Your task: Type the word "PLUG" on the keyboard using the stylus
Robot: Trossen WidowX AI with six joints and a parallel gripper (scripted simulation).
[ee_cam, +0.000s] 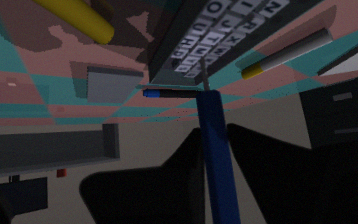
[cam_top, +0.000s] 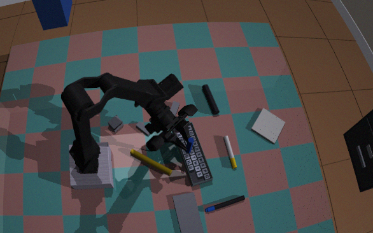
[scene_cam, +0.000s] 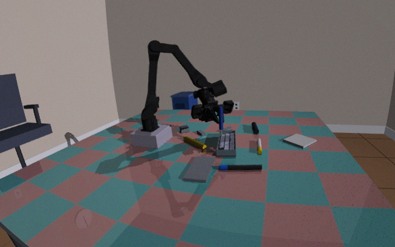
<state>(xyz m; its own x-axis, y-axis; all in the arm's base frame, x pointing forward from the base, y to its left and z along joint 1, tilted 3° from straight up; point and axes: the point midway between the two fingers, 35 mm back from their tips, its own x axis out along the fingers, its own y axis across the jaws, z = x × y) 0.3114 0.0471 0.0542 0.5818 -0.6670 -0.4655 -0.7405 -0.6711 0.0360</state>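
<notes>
Now: the yellow-and-white pen 160 mm ahead of my gripper tip, 10 mm to the right of it and 90 mm below it. Round my gripper tip: dark cylinder: 120 mm ahead, 220 mm to the left, 90 mm below; then yellow rod: 120 mm behind, 10 mm to the right, 90 mm below; then grey slab: 20 mm behind, 200 mm to the right, 100 mm below.
</notes>
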